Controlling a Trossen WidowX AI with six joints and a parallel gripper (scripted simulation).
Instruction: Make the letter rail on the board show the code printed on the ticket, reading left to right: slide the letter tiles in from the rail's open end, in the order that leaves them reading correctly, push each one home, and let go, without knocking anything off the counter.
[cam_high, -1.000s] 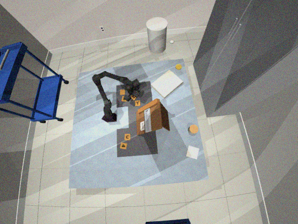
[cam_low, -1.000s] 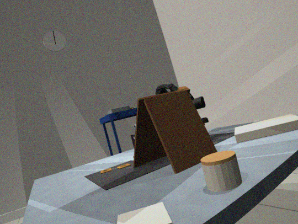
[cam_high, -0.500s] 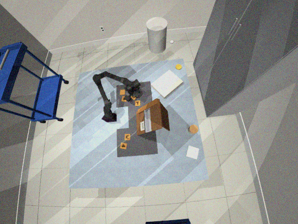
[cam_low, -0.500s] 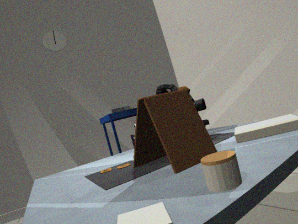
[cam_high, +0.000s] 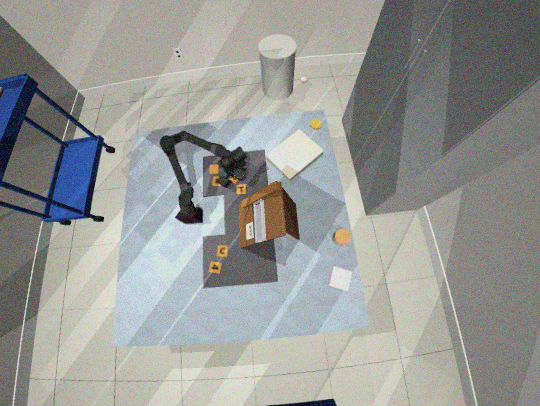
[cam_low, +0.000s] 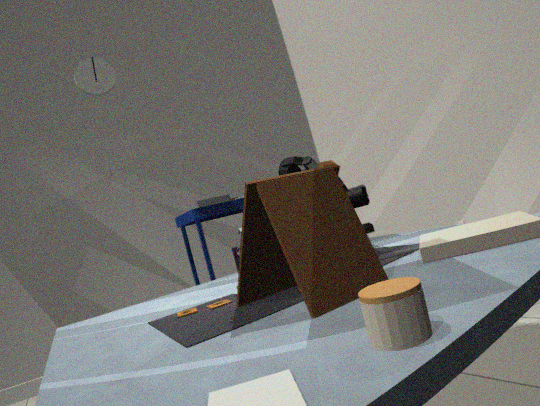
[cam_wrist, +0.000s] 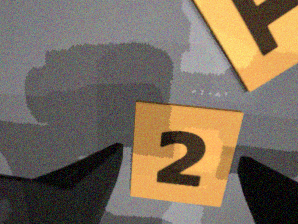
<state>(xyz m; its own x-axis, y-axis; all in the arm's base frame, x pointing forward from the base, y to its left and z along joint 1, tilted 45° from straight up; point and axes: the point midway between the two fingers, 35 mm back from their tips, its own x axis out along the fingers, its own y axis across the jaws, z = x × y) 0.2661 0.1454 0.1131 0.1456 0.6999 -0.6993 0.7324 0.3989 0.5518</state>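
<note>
My gripper tip is now 40 mm short of the white ticket, 350 mm to the left of it and 80 mm below it. The rest, counted from my gripper tip: yellow disc 570 mm ahead, 250 mm to the left, 10 mm above; then cream slab 380 mm ahead, 60 mm to the left, 20 mm above; then tan-lidded jar 490 mm ahead, 480 mm to the right, 30 mm above.
</note>
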